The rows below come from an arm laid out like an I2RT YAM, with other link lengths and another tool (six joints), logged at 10 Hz.
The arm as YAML. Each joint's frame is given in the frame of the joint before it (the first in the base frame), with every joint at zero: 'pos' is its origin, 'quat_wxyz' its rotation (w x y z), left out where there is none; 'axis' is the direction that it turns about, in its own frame. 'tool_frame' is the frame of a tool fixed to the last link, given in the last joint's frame.
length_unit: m
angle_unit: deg
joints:
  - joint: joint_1
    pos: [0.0, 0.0, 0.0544]
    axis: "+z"
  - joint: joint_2
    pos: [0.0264, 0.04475, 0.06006]
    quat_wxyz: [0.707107, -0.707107, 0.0, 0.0]
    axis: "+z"
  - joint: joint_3
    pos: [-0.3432, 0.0, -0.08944]
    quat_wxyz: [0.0, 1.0, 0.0, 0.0]
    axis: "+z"
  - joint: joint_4
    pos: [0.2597, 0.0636, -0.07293]
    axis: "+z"
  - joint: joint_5
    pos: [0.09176, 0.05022, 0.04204]
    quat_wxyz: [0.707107, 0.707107, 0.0, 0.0]
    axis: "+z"
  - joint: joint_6
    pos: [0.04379, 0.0, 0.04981]
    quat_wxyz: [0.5, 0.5, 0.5, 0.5]
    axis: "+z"
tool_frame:
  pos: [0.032, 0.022, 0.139]
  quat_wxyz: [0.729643, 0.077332, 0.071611, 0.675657]
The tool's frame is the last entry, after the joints.
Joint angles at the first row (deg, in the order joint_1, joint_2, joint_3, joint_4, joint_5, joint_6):
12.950 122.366 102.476 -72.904 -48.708 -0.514
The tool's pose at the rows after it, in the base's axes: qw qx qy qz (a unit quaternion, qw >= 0); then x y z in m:
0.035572, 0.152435, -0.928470, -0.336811, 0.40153, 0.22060, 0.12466
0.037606, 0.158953, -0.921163, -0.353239, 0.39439, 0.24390, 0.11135
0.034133, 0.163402, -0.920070, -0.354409, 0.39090, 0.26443, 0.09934
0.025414, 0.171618, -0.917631, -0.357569, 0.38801, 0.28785, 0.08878
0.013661, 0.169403, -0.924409, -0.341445, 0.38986, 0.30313, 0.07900
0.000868, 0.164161, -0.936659, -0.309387, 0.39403, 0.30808, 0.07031
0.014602, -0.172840, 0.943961, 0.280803, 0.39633, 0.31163, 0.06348
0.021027, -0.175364, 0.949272, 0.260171, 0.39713, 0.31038, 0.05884
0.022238, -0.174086, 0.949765, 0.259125, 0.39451, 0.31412, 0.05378
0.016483, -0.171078, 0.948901, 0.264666, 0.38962, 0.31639, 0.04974
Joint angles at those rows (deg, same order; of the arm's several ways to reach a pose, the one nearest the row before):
14.939 122.367 97.823 -67.091 -51.659 -0.361
17.365 122.431 94.061 -60.905 -53.692 2.240
19.857 122.431 91.329 -54.676 -53.670 5.868
22.589 122.475 88.817 -47.814 -53.582 9.561
24.796 122.475 87.438 -42.479 -50.872 13.737
26.326 122.476 87.221 -40.229 -46.282 16.381
27.770 122.476 87.220 -39.221 -42.260 16.601
28.425 122.475 87.199 -39.223 -39.594 16.623
29.015 122.475 86.016 -37.407 -39.244 17.540
29.256 122.497 84.794 -36.140 -39.965 18.306

